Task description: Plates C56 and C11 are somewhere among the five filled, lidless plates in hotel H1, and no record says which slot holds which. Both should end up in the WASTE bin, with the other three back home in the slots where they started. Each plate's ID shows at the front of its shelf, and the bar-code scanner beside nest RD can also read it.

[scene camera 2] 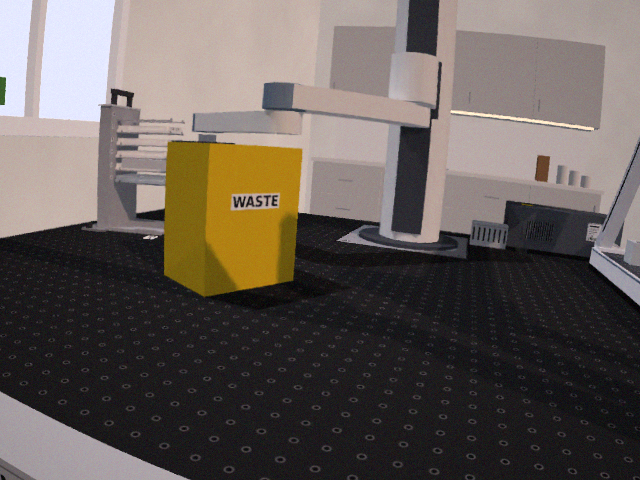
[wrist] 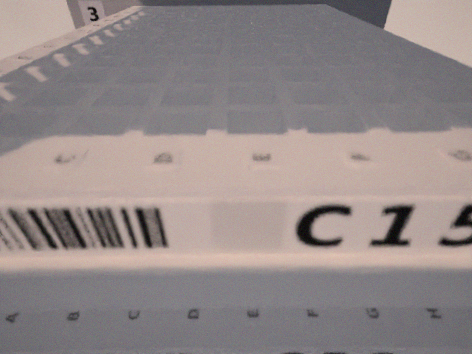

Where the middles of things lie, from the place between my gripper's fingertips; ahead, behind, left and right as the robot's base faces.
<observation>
My hand is 2 cm short of the hotel H1 (scene camera 2: 116,203), 5 cm to the left of it and 1 cm above it. From my hand the other things lie so: dark grey box (scene camera 2: 572,227) 43 cm behind, 98 cm to the left, 9 cm below.
</observation>
